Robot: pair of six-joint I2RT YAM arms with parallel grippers.
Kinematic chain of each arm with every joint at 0, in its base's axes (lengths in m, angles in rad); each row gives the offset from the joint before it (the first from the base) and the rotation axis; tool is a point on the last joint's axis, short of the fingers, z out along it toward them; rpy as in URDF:
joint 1: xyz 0 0 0.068 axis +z
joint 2: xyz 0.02 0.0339 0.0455 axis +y
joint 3: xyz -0.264 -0.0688 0 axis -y
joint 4: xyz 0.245 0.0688 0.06 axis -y
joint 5: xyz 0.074 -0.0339 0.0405 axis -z
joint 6: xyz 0.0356 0 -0.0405 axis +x
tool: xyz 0 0 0 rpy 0 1.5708 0
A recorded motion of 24 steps. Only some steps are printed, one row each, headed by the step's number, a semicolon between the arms.
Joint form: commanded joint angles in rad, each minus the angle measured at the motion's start. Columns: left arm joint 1, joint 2, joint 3, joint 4, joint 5, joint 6; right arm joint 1, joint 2, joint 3, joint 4, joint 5, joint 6.
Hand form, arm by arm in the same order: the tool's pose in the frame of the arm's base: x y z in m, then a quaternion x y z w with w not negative. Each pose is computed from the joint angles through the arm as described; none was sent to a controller.
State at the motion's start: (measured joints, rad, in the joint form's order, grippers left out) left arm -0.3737 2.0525 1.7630 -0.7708 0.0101 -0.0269; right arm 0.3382 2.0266 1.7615 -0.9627 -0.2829 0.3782
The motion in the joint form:
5: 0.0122 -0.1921 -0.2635 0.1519 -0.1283 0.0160; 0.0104 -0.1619 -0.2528 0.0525 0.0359 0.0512
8: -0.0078 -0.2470 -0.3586 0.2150 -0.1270 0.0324; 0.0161 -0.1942 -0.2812 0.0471 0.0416 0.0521
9: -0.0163 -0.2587 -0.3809 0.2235 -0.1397 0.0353; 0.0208 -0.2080 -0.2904 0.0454 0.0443 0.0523
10: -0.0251 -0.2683 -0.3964 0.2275 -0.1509 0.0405; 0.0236 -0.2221 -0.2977 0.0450 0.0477 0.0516
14: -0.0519 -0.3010 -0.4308 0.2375 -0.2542 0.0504; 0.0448 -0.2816 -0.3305 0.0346 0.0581 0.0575
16: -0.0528 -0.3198 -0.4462 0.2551 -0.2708 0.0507; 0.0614 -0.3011 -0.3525 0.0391 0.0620 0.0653
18: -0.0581 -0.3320 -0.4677 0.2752 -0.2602 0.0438; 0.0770 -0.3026 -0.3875 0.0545 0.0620 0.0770
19: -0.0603 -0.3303 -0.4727 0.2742 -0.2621 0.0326; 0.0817 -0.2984 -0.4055 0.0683 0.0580 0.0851
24: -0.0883 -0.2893 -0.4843 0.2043 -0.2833 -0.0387; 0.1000 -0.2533 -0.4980 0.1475 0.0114 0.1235
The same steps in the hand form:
5: 0.3819 -0.1399 0.2453 0.14962 0.94335 0.00171 0.29614; 0.3538 0.1378 0.2335 0.02094 0.98085 0.16976 0.09313
8: 0.3666 -0.1426 0.2405 0.16567 0.93727 -0.00167 0.30673; 0.3453 0.1368 0.2367 0.01913 0.98133 0.16724 0.09300
9: 0.3622 -0.1439 0.2384 0.16919 0.93662 0.00364 0.30677; 0.3418 0.1373 0.2389 0.01695 0.98132 0.16677 0.09444
10: 0.3584 -0.1456 0.2374 0.17414 0.93567 0.00853 0.30680; 0.3389 0.1371 0.2416 0.01511 0.98106 0.16650 0.09786
14: 0.3483 -0.1485 0.2398 0.17443 0.93003 0.05335 0.31901; 0.3239 0.1391 0.2520 0.00748 0.98044 0.16622 0.10510
16: 0.3457 -0.1470 0.2430 0.17034 0.92667 0.05860 0.32990; 0.3171 0.1424 0.2523 0.00338 0.98051 0.16614 0.10478
18: 0.3424 -0.1481 0.2418 0.17035 0.92555 0.05041 0.33436; 0.3120 0.1461 0.2433 0.00248 0.98194 0.16396 0.09439
19: 0.3416 -0.1485 0.2396 0.16658 0.92734 0.04997 0.33134; 0.3109 0.1475 0.2373 0.00431 0.98235 0.16462 0.08871
24: 0.3346 -0.1559 0.2176 0.15421 0.94556 0.06067 0.28009; 0.3062 0.1540 0.1999 0.01463 0.98336 0.17475 0.04747

